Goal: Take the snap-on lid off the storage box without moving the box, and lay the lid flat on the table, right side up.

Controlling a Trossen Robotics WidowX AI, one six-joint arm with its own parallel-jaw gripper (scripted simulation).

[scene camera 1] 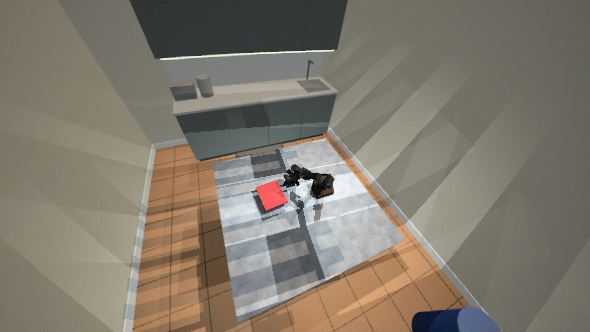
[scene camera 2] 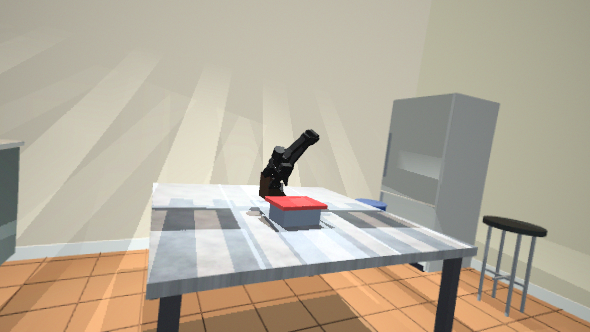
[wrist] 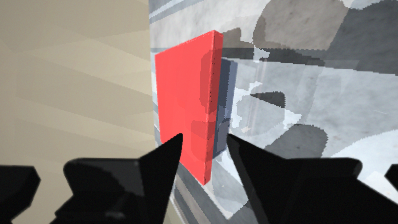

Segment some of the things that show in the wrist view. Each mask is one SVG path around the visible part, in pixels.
My gripper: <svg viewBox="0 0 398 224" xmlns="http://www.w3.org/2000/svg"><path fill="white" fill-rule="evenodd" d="M34 166L0 165L0 224L13 224L11 221L31 206L37 188L41 183L40 176ZM392 164L384 177L398 192L398 164ZM227 134L226 142L230 156L240 176L241 184L254 210L258 224L398 224L398 203L357 179L363 168L361 160L349 157L285 159L272 152L267 152L231 133ZM183 133L178 133L156 149L139 158L75 158L66 162L63 172L74 195L54 213L56 217L49 224L163 224L182 153Z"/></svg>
A red lid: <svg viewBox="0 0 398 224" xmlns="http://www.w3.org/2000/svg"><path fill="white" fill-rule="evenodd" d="M216 30L154 55L160 141L165 143L178 133L183 133L180 162L203 186L211 178L224 37L223 34Z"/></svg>
